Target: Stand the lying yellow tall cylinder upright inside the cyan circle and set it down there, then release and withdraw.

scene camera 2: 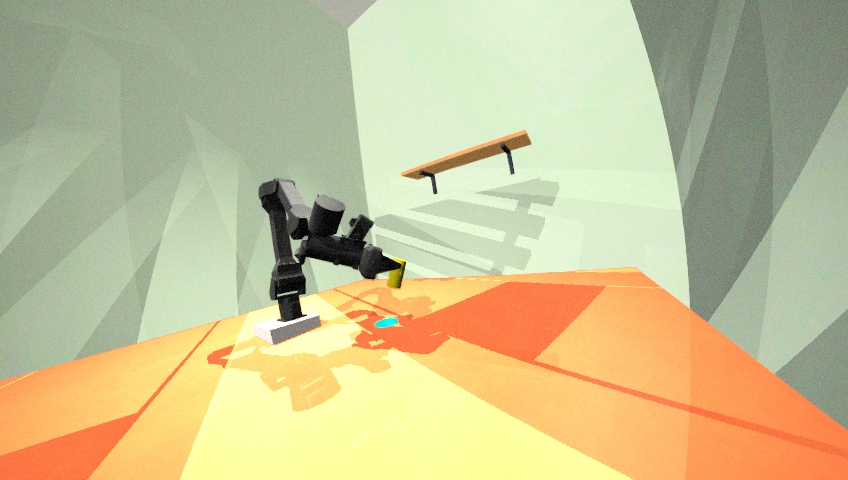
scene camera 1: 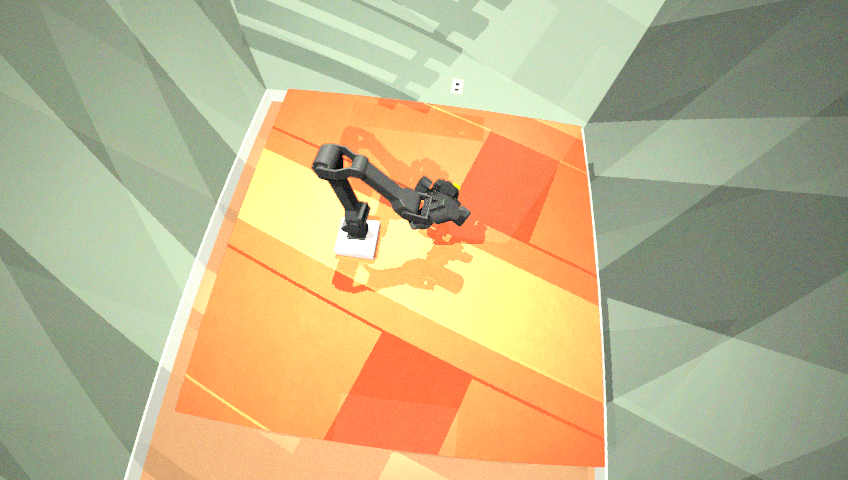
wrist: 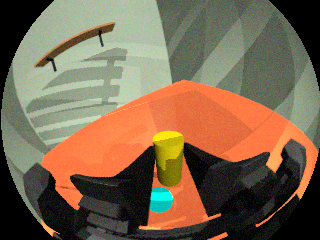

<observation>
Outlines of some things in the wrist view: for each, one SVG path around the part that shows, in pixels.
My gripper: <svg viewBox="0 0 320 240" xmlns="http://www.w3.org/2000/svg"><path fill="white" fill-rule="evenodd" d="M307 148L289 137L281 148L281 164L275 173L267 167L271 155L268 151L231 163L184 143L185 164L208 217L221 213L215 219L184 228L140 228L148 227L156 165L153 145L115 176L71 175L73 187L83 195L79 211L60 196L55 176L39 163L23 175L25 196L43 223L55 231L52 237L56 240L209 240L224 232L228 235L220 240L268 240L299 204L300 197L295 192L307 168Z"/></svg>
A yellow tall cylinder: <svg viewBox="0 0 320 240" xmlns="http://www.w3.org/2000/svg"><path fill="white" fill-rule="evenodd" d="M157 132L152 137L153 153L155 153L159 183L165 185L165 187L175 187L181 181L184 136L176 131Z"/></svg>
</observation>
